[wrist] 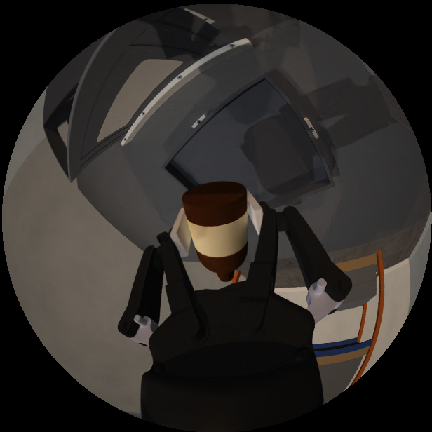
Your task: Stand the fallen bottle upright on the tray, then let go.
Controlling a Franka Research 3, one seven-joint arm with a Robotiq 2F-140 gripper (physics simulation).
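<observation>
A dark brown bottle (218, 240) with a cream label is held between the pads of my gripper (216, 207), which is shut on it. Its broad base faces away from the gripper body and its narrow neck points back toward the palm. The dark square tray (220, 131) with a thin raised rim lies on the grey table top beyond the bottle. The bottle appears held off the tray, with its base overlapping the near corner of the tray in the wrist view. A dark shadow falls on the tray. The exact gap between bottle and tray cannot be told.
A dark open-framed holder (87, 107) stands at the upper left, beside a pale curved strip (180, 77) with screws. Small pale brackets (311, 128) sit by the tray's edges. A rack with orange posts (381, 300) and blue beams stands at the lower right, beyond the table edge.
</observation>
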